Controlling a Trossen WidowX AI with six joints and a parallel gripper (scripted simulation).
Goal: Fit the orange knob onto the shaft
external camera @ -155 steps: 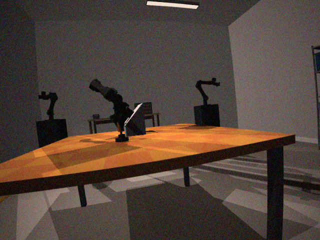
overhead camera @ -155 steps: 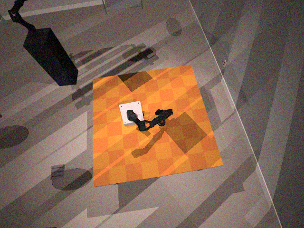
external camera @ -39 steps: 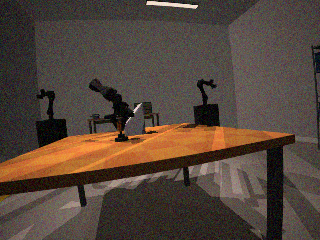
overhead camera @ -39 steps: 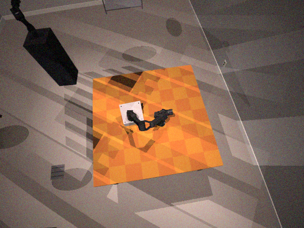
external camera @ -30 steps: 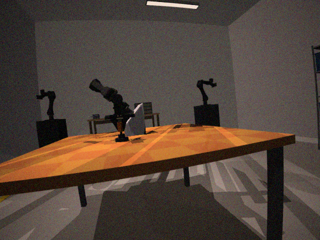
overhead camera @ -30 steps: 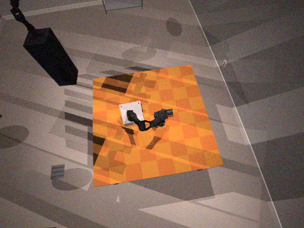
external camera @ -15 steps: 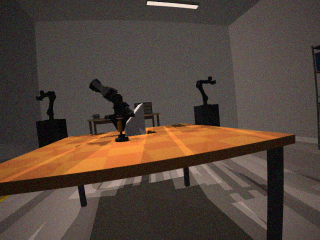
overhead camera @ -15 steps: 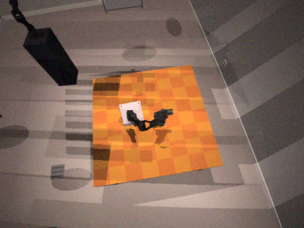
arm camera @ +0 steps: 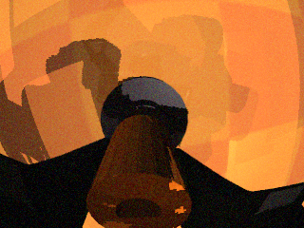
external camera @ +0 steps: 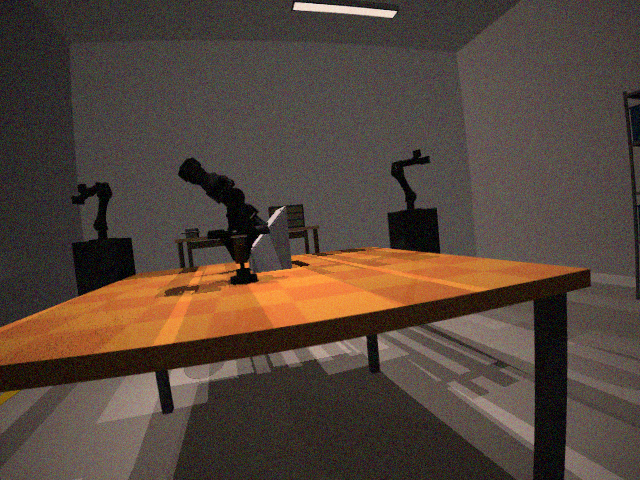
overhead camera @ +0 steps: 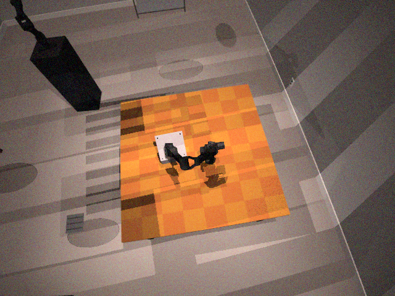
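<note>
My gripper tip is now 2 cm below the orange knob. From my gripper tip the other things lie so: round dark pedestal 4 cm below.
</note>
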